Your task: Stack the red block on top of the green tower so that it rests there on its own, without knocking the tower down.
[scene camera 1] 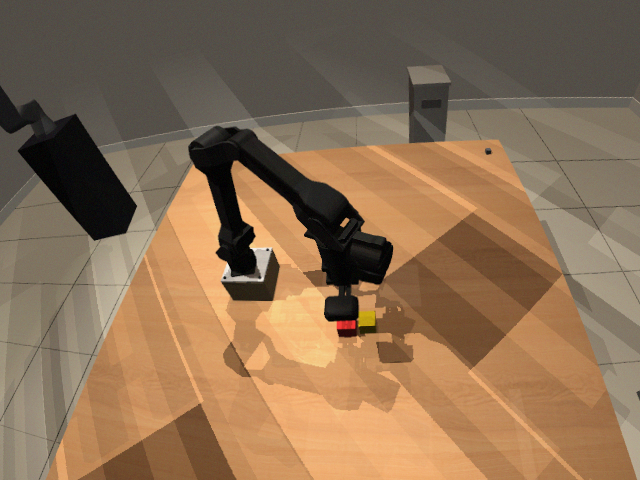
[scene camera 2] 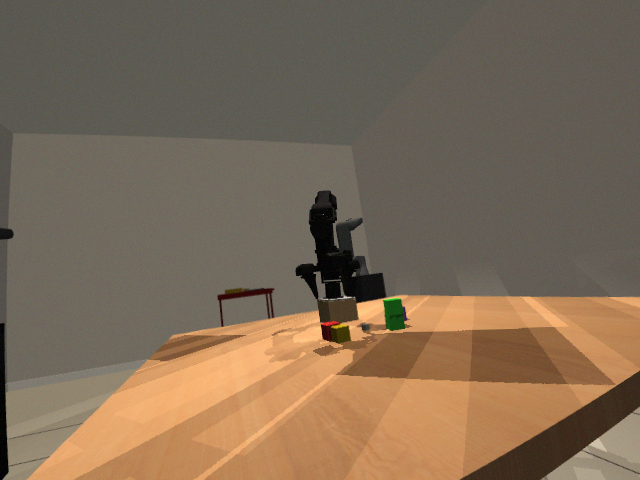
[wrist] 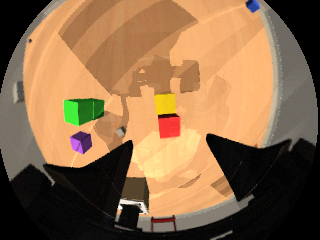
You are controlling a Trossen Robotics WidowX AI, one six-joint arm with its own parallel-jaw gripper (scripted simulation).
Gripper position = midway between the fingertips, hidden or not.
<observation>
My gripper point(scene camera 1: 349, 299) is open, holding nothing.
My gripper also shows in scene camera 2 point(scene camera 2: 332, 297) and in the wrist view point(wrist: 170, 140).
</observation>
